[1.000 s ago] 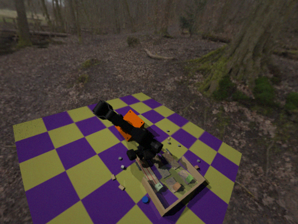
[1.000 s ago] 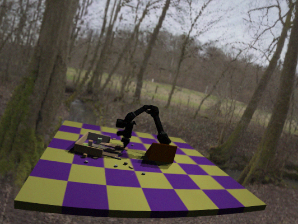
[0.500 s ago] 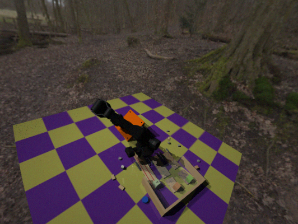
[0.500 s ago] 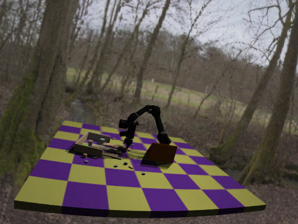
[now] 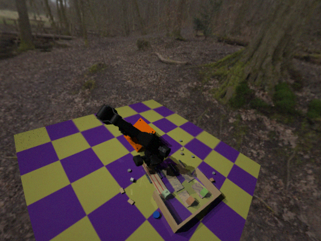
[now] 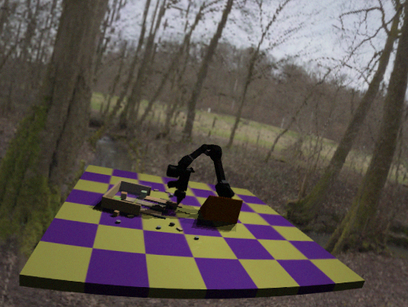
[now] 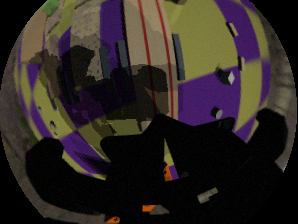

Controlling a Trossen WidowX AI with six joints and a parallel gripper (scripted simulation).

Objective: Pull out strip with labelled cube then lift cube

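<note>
My gripper tip is 90 mm short of the strip and 30 mm to the left of it. Also, from my gripper tip: blue disc: 220 mm ahead, 180 mm to the right; then labelled cube: 190 mm ahead, 70 mm to the right, 20 mm above.
</note>
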